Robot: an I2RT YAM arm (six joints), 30 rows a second.
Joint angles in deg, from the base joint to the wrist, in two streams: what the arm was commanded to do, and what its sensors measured. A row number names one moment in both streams.
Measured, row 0:
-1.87 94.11 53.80 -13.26 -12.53 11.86
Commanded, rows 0 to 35:
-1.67 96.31 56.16 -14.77 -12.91 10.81
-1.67 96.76 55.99 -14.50 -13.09 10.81
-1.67 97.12 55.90 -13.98 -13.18 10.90
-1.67 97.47 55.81 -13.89 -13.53 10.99
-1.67 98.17 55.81 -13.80 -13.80 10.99
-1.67 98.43 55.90 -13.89 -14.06 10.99
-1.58 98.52 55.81 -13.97 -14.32 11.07
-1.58 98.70 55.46 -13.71 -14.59 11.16
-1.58 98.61 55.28 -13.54 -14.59 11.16
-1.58 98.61 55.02 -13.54 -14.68 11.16
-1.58 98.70 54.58 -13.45 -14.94 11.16
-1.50 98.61 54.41 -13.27 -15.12 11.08
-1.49 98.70 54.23 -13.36 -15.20 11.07
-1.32 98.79 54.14 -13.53 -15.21 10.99
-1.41 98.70 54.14 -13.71 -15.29 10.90
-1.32 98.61 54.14 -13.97 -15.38 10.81
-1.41 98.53 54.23 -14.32 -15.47 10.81
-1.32 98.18 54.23 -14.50 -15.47 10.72
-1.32 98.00 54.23 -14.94 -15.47 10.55
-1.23 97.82 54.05 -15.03 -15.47 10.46
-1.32 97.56 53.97 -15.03 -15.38 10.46
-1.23 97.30 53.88 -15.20 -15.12 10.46
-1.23 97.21 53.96 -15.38 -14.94 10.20
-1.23 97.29 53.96 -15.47 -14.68 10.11
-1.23 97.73 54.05 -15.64 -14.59 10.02
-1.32 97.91 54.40 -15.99 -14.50 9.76
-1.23 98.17 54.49 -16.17 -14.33 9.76
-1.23 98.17 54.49 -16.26 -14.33 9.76
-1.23 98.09 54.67 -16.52 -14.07 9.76
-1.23 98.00 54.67 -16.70 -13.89 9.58
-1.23 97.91 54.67 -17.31 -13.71 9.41
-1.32 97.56 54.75 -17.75 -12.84 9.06
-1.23 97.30 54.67 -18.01 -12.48 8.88
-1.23 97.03 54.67 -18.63 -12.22 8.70
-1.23 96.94 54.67 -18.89 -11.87 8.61
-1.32 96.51 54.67 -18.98 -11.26 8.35
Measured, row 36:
-1.50 98.17 54.22 -14.81 -14.06 10.24
